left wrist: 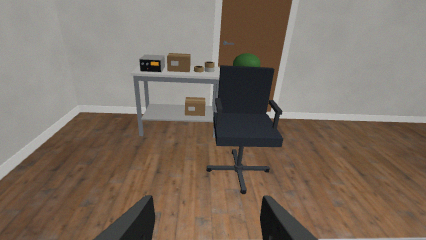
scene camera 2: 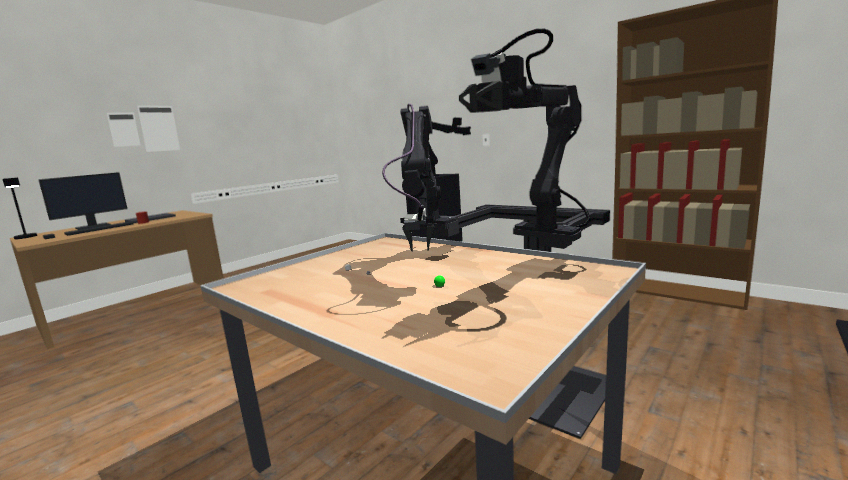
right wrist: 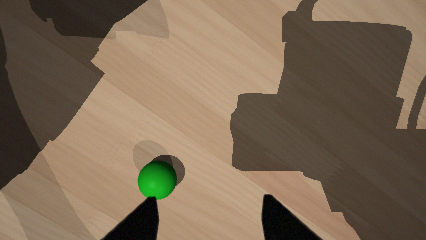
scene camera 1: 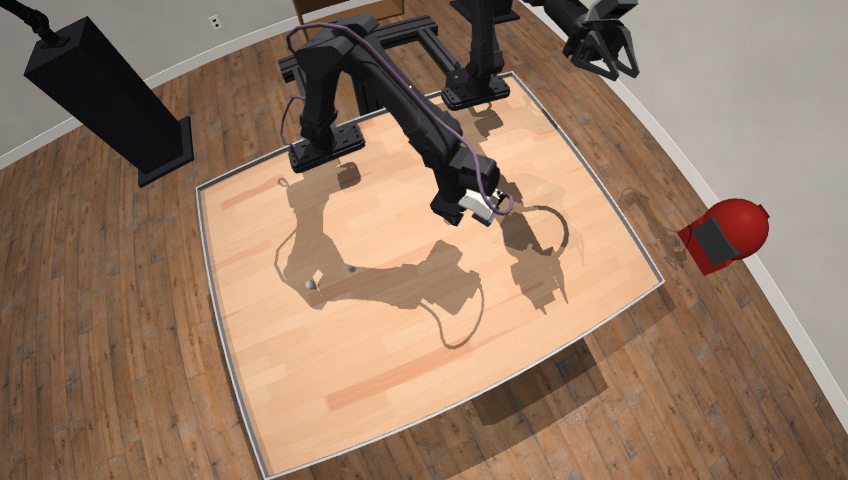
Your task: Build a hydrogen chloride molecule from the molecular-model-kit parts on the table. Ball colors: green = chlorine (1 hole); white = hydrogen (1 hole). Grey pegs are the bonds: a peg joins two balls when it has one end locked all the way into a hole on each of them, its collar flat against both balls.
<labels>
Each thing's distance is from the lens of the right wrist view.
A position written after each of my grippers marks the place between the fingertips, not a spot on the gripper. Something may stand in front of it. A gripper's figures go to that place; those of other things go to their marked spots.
my right gripper (right wrist: 210, 206): 0.10 m
green ball (right wrist: 158, 178): 0.21 m
</labels>
